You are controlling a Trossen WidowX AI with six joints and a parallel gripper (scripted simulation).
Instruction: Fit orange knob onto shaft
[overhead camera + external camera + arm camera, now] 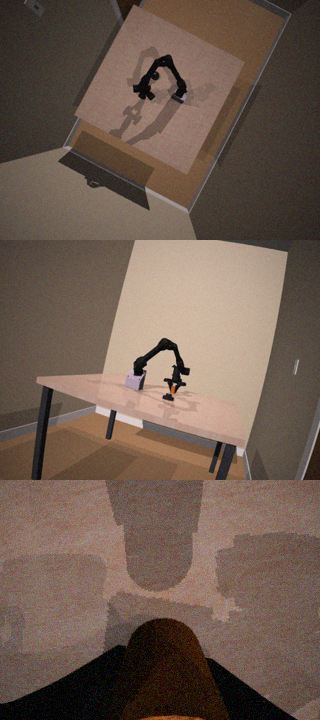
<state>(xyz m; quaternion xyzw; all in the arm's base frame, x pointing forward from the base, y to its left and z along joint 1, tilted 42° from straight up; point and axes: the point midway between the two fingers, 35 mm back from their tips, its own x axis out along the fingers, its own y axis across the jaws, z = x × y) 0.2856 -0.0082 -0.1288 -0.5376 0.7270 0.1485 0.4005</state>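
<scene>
My gripper tip is now 10 mm past the dark round pedestal and 200 mm to the left of it. Also, from my gripper tip: orange knob (30 mm above).
</scene>
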